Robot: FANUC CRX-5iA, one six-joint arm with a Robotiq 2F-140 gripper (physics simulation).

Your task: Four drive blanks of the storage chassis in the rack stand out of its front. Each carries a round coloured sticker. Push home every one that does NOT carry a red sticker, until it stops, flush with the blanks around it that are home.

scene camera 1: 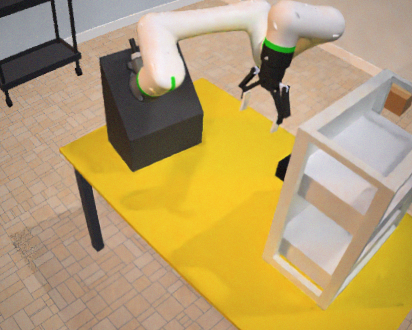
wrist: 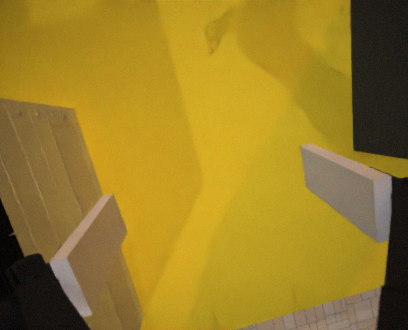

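A rack is there in scene camera 1 (338, 204), and my gripper appears in that same view. The wrist view shows my gripper as well, with the rack appearing in the wrist view (56, 185). As for my gripper itself, (wrist: 71, 283) and (scene camera 1: 277, 114) are the same spot on it.
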